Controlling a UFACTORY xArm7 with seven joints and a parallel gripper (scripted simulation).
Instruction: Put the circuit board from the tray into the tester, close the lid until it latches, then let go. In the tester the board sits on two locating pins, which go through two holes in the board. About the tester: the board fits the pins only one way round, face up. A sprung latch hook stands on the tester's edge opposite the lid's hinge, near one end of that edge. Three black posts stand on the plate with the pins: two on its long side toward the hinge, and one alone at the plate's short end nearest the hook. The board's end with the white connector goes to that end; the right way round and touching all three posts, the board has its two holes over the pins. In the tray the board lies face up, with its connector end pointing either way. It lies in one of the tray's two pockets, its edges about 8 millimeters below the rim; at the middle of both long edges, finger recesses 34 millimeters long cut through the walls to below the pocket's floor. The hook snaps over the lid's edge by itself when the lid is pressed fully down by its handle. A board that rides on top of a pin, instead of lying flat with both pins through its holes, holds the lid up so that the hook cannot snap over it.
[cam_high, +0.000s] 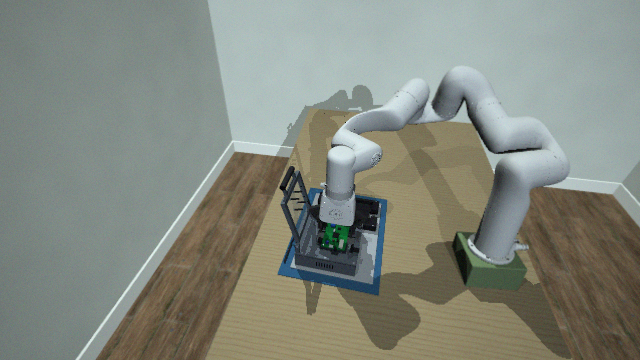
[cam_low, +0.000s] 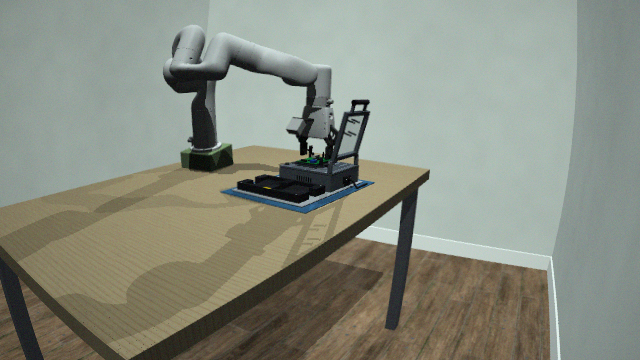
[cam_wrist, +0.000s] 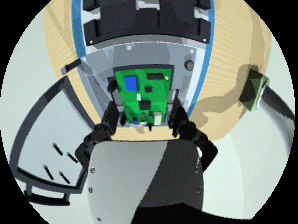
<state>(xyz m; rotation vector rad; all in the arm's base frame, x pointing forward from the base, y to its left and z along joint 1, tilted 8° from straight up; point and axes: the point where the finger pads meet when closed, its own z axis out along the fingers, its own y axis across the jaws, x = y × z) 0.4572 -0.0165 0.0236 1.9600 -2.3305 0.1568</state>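
The green circuit board lies 2 cm below my hand. Also, from my hand: lid 12 cm ahead, 2 cm to the right, 9 cm above; then tester plate 1 cm ahead, 1 cm to the left, 2 cm below.
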